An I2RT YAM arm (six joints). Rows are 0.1 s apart.
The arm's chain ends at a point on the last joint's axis. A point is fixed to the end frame.
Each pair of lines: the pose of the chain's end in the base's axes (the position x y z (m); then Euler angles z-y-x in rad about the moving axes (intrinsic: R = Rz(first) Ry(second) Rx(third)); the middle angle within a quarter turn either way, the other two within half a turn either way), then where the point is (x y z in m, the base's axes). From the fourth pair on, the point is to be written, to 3 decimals.
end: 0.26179, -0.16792, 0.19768, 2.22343, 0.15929, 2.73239
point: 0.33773 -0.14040 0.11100
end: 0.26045, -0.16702, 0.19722, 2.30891, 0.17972, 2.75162
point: 0.33385 -0.13579 0.10961
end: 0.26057, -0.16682, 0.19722, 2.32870, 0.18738, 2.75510
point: 0.33360 -0.13488 0.10956
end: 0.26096, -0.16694, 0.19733, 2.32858, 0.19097, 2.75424
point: 0.334 -0.135 0.110
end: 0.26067, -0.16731, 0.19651, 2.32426, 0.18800, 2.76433
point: 0.333 -0.136 0.108
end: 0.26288, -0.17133, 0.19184, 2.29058, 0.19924, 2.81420
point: 0.334 -0.147 0.100
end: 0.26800, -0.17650, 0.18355, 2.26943, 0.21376, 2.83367
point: 0.339 -0.156 0.091
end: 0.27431, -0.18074, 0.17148, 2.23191, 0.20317, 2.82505
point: 0.346 -0.162 0.079
